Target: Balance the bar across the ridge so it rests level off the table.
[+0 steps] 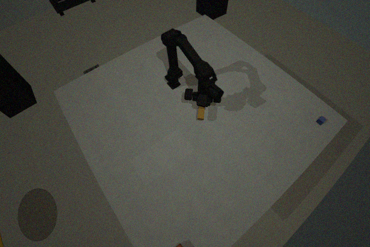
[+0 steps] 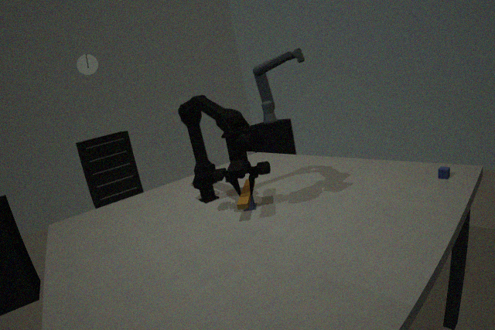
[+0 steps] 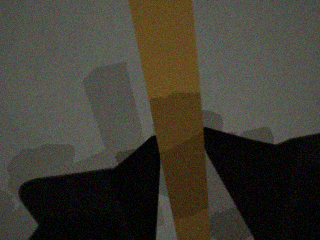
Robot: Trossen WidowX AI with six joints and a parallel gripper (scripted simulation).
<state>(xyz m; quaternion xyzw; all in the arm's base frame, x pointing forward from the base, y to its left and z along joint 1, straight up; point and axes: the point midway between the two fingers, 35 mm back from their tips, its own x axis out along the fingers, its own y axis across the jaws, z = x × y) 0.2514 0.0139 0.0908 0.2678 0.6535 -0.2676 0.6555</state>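
Right now my gripper tip is 2 cm past the yellow-orange bar and 2 cm to the right of it. Also, from my gripper tip: blue cube 49 cm ahead, 49 cm to the left, 4 cm below.
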